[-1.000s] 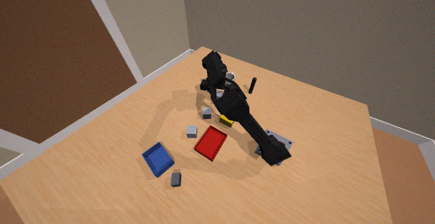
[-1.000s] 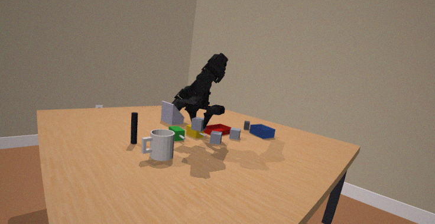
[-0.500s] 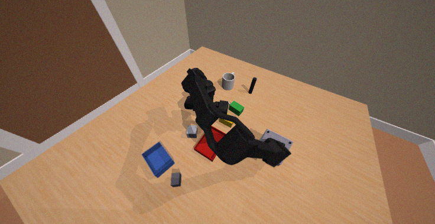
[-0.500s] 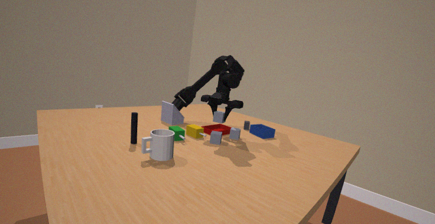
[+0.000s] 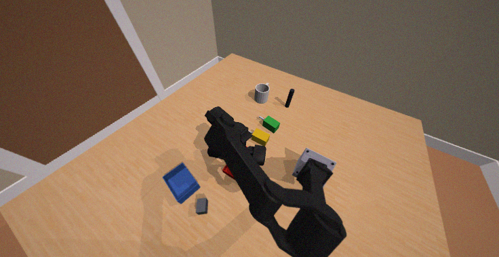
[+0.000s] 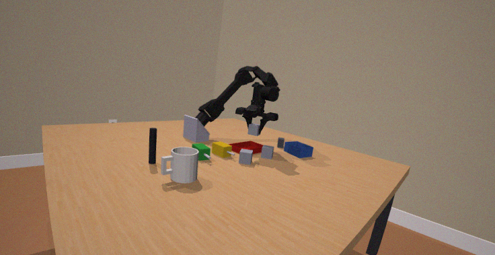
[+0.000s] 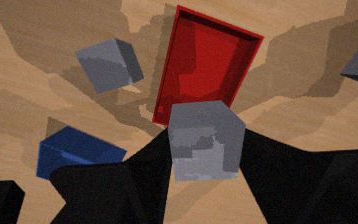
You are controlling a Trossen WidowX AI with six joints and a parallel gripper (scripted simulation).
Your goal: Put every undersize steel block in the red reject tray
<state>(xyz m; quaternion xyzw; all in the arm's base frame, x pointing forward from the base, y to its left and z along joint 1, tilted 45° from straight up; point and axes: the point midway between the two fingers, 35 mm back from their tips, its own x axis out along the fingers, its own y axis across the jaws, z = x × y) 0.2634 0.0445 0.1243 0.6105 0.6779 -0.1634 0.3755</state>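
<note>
Now: the red reject tray 30 mm to the right of my gripper tip and 70 mm below it. Round my gripper tip: dark grey block: 40 mm ahead, 170 mm to the left, 60 mm below; then yellow gauge: 10 mm ahead, 180 mm to the right, 60 mm below; then steel block: 100 mm ahead, 160 mm to the right, 60 mm below.
</note>
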